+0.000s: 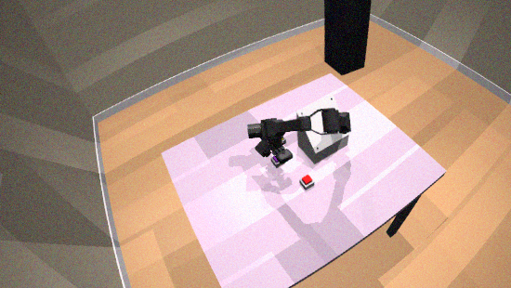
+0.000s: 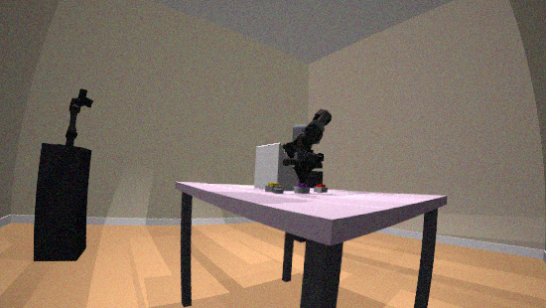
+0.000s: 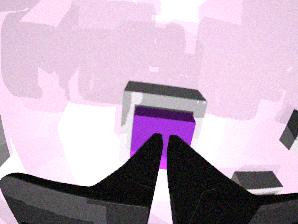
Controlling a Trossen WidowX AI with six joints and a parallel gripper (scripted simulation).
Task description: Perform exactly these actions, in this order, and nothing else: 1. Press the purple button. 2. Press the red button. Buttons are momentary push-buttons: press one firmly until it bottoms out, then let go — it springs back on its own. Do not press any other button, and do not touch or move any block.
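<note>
The red button lies 170 mm to the left of my gripper tip, 60 mm behind it and 10 mm below it. The rest, counted from my gripper tip: block (130 mm to the right, 30 mm below, 10 mm ahead); then yellow button (100 mm to the right, 60 mm behind, 10 mm below); then purple button (10 mm below).
</note>
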